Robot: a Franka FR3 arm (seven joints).
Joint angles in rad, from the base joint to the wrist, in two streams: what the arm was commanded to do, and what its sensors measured. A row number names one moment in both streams.
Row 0, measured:
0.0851 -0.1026 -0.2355 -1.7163 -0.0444 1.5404 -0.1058
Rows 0 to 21, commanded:
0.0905 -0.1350 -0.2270 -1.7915 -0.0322 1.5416 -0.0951
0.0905 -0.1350 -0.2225 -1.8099 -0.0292 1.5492 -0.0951
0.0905 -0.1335 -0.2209 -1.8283 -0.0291 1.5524 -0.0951
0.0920 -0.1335 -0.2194 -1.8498 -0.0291 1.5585 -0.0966
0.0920 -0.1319 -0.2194 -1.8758 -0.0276 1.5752 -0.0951
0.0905 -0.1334 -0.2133 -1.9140 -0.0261 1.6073 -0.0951
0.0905 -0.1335 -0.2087 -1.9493 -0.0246 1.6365 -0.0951
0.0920 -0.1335 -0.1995 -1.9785 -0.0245 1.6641 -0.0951
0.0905 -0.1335 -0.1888 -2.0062 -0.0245 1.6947 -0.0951
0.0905 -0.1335 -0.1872 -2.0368 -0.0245 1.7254 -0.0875
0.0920 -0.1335 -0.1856 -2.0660 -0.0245 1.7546 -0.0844
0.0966 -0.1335 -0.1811 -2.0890 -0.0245 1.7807 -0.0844
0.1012 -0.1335 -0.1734 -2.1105 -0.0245 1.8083 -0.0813
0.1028 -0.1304 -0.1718 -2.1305 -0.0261 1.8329 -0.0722
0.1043 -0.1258 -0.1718 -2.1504 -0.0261 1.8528 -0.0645
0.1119 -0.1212 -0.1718 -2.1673 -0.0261 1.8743 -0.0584
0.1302 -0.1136 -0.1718 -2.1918 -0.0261 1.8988 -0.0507
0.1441 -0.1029 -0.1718 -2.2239 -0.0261 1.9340 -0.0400
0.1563 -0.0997 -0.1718 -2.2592 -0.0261 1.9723 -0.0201
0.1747 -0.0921 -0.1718 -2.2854 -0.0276 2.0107 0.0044
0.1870 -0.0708 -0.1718 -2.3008 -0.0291 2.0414 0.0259
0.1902 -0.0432 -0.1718 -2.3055 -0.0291 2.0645 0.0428
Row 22, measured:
0.1561 -0.0819 -0.1675 -2.2441 -0.0432 1.9704 -0.0190
